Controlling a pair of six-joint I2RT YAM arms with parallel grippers.
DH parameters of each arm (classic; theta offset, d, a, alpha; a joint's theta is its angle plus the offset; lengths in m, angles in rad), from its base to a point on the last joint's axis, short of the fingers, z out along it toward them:
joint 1: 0 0.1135 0.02 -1.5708
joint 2: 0 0 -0.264 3.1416
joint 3: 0.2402 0 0.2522 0
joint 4: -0.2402 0 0.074 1.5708
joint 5: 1.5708 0 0 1.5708
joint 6: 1.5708 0.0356 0 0
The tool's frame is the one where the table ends.
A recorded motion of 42 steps. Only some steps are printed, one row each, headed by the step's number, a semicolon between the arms.
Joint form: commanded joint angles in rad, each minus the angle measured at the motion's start. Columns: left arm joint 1, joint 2, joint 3, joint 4, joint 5, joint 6; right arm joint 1, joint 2, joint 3, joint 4, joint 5, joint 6.
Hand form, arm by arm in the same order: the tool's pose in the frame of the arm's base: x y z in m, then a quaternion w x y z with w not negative. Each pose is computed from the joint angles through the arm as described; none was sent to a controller.
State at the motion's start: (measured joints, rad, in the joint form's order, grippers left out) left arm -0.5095 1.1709 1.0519 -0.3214 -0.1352 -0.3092; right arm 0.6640 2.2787 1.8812 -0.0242 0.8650 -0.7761
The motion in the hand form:
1: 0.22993 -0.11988 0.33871 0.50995 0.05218 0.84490 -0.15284; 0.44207 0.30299 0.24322 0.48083 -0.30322 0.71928 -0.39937
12: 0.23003 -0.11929 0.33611 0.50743 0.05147 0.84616 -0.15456; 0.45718 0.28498 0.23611 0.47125 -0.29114 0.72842 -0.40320
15: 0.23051 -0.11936 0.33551 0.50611 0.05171 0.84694 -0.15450; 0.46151 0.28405 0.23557 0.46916 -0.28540 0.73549 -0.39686
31: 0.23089 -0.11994 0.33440 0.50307 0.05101 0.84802 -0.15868; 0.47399 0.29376 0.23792 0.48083 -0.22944 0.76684 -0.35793
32: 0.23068 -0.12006 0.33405 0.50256 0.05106 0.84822 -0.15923; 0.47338 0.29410 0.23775 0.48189 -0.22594 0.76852 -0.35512
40: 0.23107 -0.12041 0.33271 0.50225 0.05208 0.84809 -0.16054; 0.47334 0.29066 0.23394 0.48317 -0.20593 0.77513 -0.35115
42: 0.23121 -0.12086 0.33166 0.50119 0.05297 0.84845 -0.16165; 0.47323 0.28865 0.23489 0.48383 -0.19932 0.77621 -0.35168
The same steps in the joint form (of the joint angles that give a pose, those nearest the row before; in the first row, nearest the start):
1: 0.0109 -0.0263 -0.0179 -0.0201 0.0040 0.0162; -0.0105 0.0208 0.0471 0.0288 0.0498 -0.0207
12: 0.0140 -0.0274 -0.0272 -0.0161 0.0102 0.0131; -0.0548 0.0377 0.0533 0.0254 0.0359 -0.0079
15: 0.0148 -0.0252 -0.0272 -0.0168 0.0119 0.0131; -0.0610 0.0545 0.0879 -0.0137 0.0298 0.0241
31: 0.0146 -0.0226 -0.0288 -0.0162 0.0194 0.0061; -0.0592 0.1461 0.2815 -0.1828 0.0341 0.2232
32: 0.0139 -0.0231 -0.0302 -0.0161 0.0200 0.0051; -0.0580 0.1451 0.2803 -0.1863 0.0343 0.2360
40: 0.0139 -0.0218 -0.0349 -0.0096 0.0233 0.0055; -0.0626 0.1403 0.2606 -0.1852 0.0465 0.2840
42: 0.0129 -0.0206 -0.0379 -0.0069 0.0258 0.0049; -0.0653 0.1347 0.2542 -0.1847 0.0523 0.2942

